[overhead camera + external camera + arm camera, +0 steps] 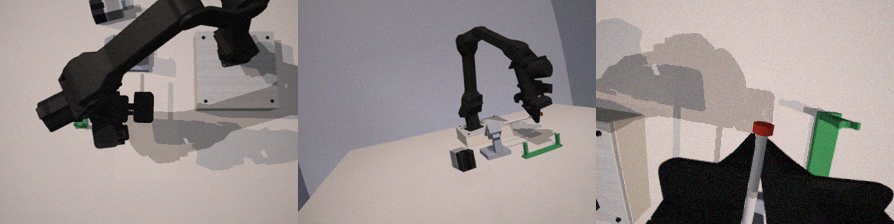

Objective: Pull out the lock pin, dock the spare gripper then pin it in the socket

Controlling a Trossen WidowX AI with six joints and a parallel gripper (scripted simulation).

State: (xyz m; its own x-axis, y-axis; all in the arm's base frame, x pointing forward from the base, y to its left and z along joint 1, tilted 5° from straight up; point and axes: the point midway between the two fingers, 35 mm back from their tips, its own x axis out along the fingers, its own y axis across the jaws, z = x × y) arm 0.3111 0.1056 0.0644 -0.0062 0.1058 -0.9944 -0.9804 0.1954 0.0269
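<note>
Now: gripper tip 90 mm short of the green cradle, 60 mm to the left of it and 50 mm above it. Round my gripper tip: grey mount (160 mm to the right, 40 mm behind, 20 mm below); then spare gripper (290 mm to the right, 40 mm below, 30 mm behind).
</note>
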